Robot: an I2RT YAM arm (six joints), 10 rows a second.
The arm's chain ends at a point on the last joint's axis. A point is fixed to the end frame.
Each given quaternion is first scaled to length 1.
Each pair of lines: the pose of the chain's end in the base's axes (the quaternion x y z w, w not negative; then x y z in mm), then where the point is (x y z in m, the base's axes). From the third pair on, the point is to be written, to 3 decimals.
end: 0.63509, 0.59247, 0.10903, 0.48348, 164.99, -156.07, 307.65
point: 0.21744 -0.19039 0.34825
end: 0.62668, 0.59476, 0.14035, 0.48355, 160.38, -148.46, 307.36
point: 0.21266 -0.18169 0.34907
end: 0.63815, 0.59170, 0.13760, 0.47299, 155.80, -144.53, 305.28
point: 0.208 -0.180 0.345
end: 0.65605, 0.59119, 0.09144, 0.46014, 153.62, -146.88, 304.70
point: 0.207 -0.184 0.341
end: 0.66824, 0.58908, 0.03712, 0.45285, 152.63, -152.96, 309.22
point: 0.206 -0.192 0.343
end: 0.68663, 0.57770, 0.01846, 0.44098, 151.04, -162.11, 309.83
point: 0.203 -0.205 0.342
